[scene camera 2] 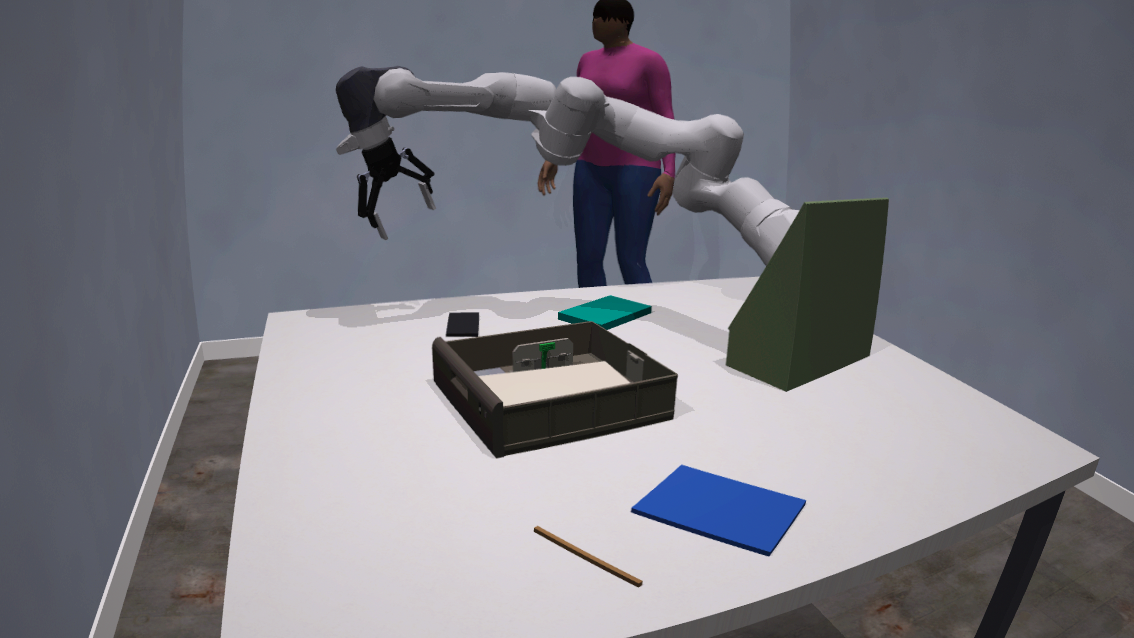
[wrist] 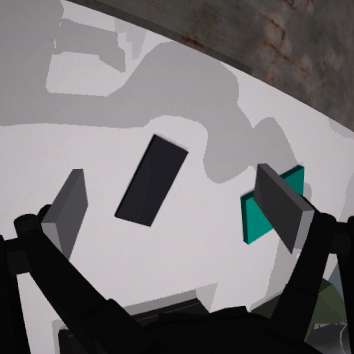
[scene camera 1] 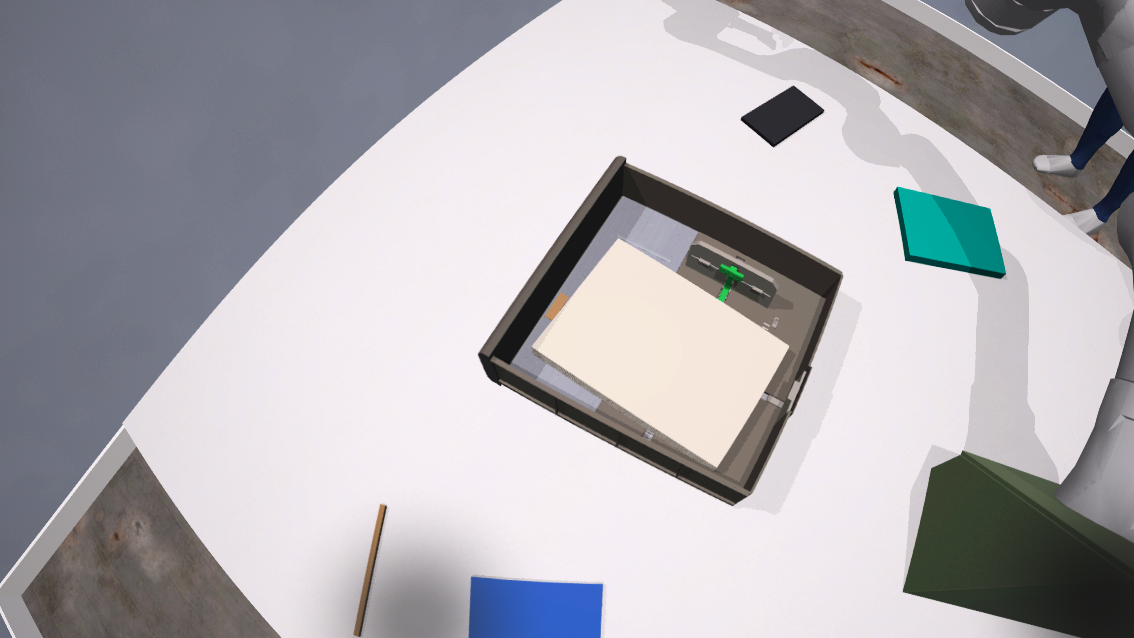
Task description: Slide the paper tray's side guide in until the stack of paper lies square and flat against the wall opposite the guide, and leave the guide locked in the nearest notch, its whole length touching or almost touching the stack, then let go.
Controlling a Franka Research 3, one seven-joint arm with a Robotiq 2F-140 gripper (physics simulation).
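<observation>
The dark paper tray [scene camera 1: 733, 214] [scene camera 2: 594, 416] [wrist: 192, 305] stands on the white table. The cream paper stack [scene camera 1: 666, 349] [scene camera 2: 555, 383] lies in it, turned slightly against the walls. In scene camera 1 its lower right corner is close to the lower wall opposite the guide; the gap widens toward the left. The grey side guide [scene camera 1: 751, 279] [scene camera 2: 559, 349] with its green latch [scene camera 1: 731, 272] [scene camera 2: 547, 347] stands near the upper wall, apart from the stack. Whether it sits in a notch cannot be told. My gripper [scene camera 2: 405, 214] [wrist: 172, 184] is open and empty, high above the table's back left, beyond the tray.
A black slab [scene camera 1: 782, 115] [scene camera 2: 463, 323] [wrist: 151, 181] and teal block [scene camera 1: 950, 234] [scene camera 2: 605, 311] [wrist: 257, 220] lie behind the tray. A tall green holder [scene camera 1: 975, 547] [scene camera 2: 832, 293] stands right. A blue slab [scene camera 1: 535, 609] [scene camera 2: 720, 507] and brown stick [scene camera 1: 370, 569] [scene camera 2: 586, 555] lie in front.
</observation>
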